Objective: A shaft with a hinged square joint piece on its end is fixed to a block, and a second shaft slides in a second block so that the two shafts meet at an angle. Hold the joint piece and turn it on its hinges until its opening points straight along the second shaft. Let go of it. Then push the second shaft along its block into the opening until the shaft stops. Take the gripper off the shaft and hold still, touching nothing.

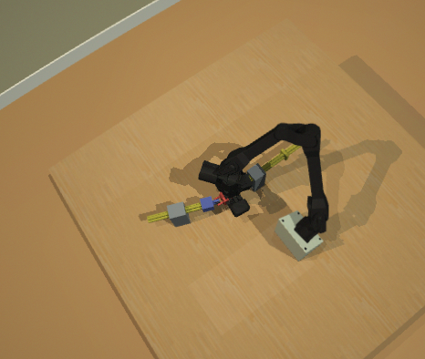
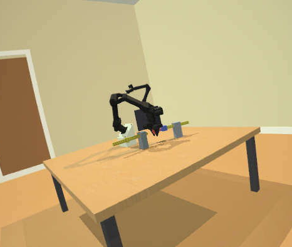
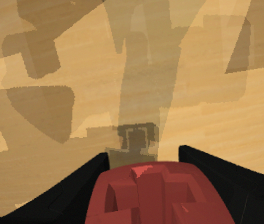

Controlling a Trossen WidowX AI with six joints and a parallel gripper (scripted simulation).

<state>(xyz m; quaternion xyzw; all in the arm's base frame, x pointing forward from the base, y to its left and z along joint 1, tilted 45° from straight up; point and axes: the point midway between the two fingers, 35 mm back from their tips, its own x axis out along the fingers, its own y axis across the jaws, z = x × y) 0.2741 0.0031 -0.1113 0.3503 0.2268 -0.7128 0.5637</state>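
Now: the red joint piece 10 mm to the left of my gripper tip and 40 mm above it.
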